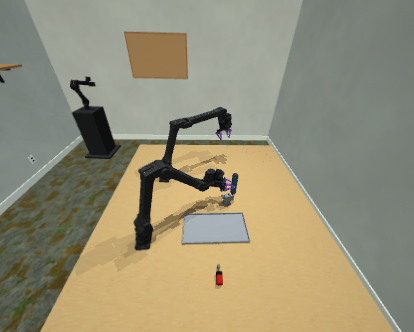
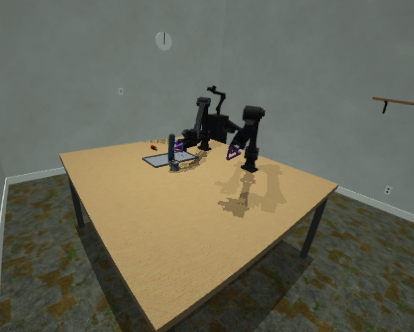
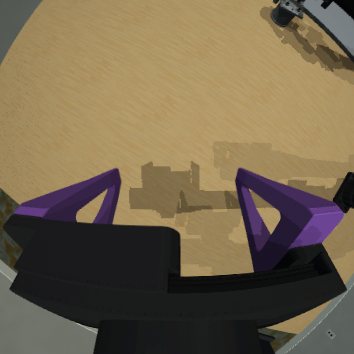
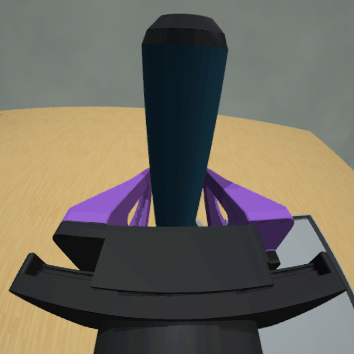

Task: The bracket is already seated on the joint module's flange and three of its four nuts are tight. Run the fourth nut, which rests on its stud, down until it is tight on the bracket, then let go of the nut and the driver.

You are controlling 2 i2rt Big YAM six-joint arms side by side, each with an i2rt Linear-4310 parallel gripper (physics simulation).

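Frame: origin at the left arm's base, x back, y right, z up, level; metres.
Where they show: left gripper, fingertip midpoint: (image 1: pixel 225 139) (image 2: pixel 228 156) (image 3: pixel 177 174); right gripper, fingertip midpoint: (image 1: pixel 234 185) (image 2: pixel 170 148) (image 4: pixel 177 174); left arm's base at its link origin: (image 1: pixel 165 177) (image 2: pixel 249 169) (image 3: pixel 345 191); right arm's base at its link origin: (image 1: pixel 144 240) (image 2: pixel 204 148).
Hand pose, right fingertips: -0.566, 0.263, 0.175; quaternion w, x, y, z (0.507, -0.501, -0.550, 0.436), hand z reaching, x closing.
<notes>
Things, the pixels of their top centre, and the offset from my right fingertips, as dx, dy, dz. Level surfaces: height alone.
- joint module at its top centre: (image 2: pixel 174 160) (image 1: pixel 227 196) +0.042, +0.012, -0.101
- driver at its top centre: (image 4: pixel 205 18) (image 1: pixel 236 174) (image 2: pixel 171 134) +0.003, +0.001, +0.100
- grey tray at its top centre: (image 4: pixel 320 327) (image 3: pixel 325 3) (image 1: pixel 215 226) (image 2: pixel 170 157) +0.137, +0.229, -0.159
- red-handled tool at its top centre: (image 1: pixel 219 272) (image 2: pixel 154 146) +0.124, +0.519, -0.141
- table at its surface level: dz -0.175
The joint module (image 1: pixel 228 202) (image 2: pixel 173 167) (image 3: pixel 281 16) stands on the table with the grey bracket on its top; the nuts and studs cannot be made out. The driver (image 1: pixel 234 183) (image 2: pixel 171 146) (image 4: pixel 182 125), with a dark blue handle and black cap, stands upright over the bracket. Its tip is hidden or too small to tell whether it sits on a nut. My right gripper (image 1: pixel 230 184) (image 2: pixel 178 146) (image 4: pixel 177 174) is shut on the driver's handle. My left gripper (image 1: pixel 224 134) (image 2: pixel 233 152) (image 3: pixel 177 174) is open and empty, above the table and well away from the module.
A grey tray (image 1: pixel 215 229) (image 2: pixel 159 160) (image 4: pixel 315 285) with a dark rim lies beside the module. A red-handled tool (image 1: pixel 219 278) (image 2: pixel 153 147) lies on the table beyond the tray from the module. The table (image 1: pixel 300 280) (image 2: pixel 200 250) ends near a grey wall.
</notes>
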